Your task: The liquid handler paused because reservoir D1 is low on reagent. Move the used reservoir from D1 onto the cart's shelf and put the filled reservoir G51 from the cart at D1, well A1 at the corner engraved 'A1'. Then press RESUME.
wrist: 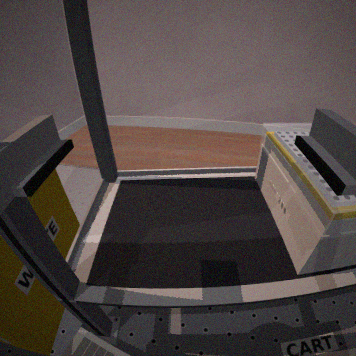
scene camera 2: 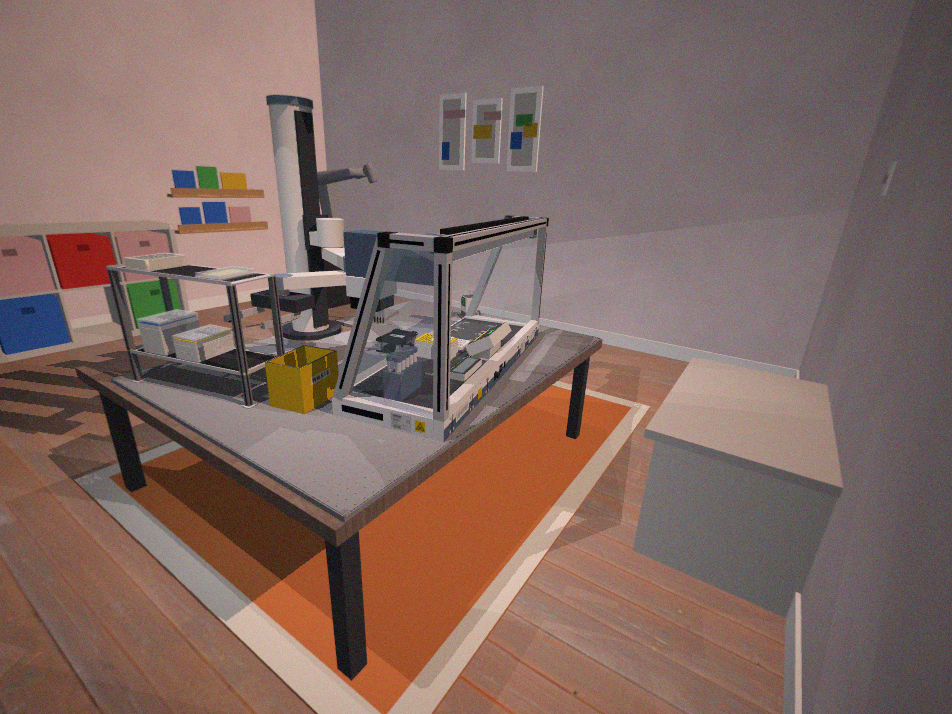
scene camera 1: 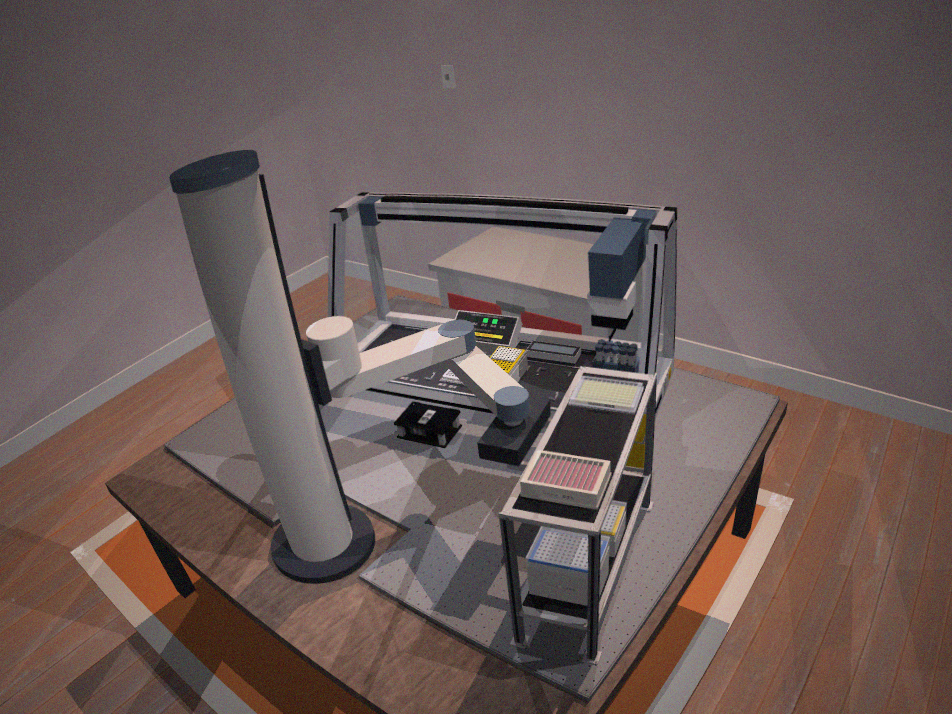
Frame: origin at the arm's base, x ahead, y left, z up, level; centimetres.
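Where they show: gripper, fingertip midpoint: (wrist: pixel 180 123) (scene camera 2: pixel 243 322); arm's base at its link origin: (scene camera 2: pixel 311 331) (scene camera 1: pixel 323 544).
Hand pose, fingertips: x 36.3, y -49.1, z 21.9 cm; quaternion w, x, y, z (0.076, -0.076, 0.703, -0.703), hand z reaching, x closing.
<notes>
Things, the pixels of their centre, and the offset from my fingertips. "spot": a spot on its surface instead.
- white reservoir with pink-red columns, body centre: (scene camera 1: pixel 566 478) (scene camera 2: pixel 156 261) dx -24.1, dy -9.8, dz +15.9 cm
- reservoir at the middle of its body: (scene camera 1: pixel 606 393) (scene camera 2: pixel 226 273) dx +1.1, dy -3.3, dz +15.0 cm
- control panel at a spot on its surface: (scene camera 1: pixel 488 326) spot: dx +46.3, dy +61.2, dz -8.6 cm
- yellow-rimmed box at the middle of its body: (wrist: pixel 330 164) (scene camera 1: pixel 589 516) (scene camera 2: pixel 203 335) dx -11.4, dy -6.5, dz -4.9 cm
- yellow waste bin at the middle of its body: (wrist: pixel 4 256) (scene camera 1: pixel 615 446) (scene camera 2: pixel 304 377) dx +19.9, dy +4.6, dz -13.9 cm
- pipetting head at a spot on its surface: (scene camera 1: pixel 613 261) spot: dx +33.6, dy +12.1, dz +26.4 cm
My gripper (scene camera 1: pixel 513 436) (scene camera 2: pixel 282 299) (wrist: pixel 180 123) is open, with no object between its fingers. It is beside the cart (scene camera 1: pixel 513 580) (scene camera 2: pixel 242 345) (wrist: pixel 89 95), and its two fingers face the lower shelf (wrist: pixel 180 225) in the wrist view. A white reservoir with pink-red columns (scene camera 1: pixel 565 474) (scene camera 2: pixel 153 261) sits on the cart's top at the near end in scene camera 1. A pale yellow-green plate or reservoir (scene camera 1: pixel 607 391) (scene camera 2: pixel 224 272) sits at the top's other end. Their labels are unreadable. A control panel (scene camera 1: pixel 488 326) shows green lights and a yellow bar. Which item stands at D1 cannot be told.
A yellow-rimmed box (wrist: pixel 305 200) (scene camera 2: pixel 203 342) and a blue-rimmed box (scene camera 1: pixel 567 564) (scene camera 2: pixel 167 330) stand on the lower shelf. The yellow waste bin (scene camera 2: pixel 303 378) (wrist: pixel 30 300) is beside the cart. The gantry frame (scene camera 1: pixel 499 205) (scene camera 2: pixel 442 330), pipetting head (scene camera 1: pixel 613 261) and black stand (scene camera 1: pixel 428 422) are nearby.
</notes>
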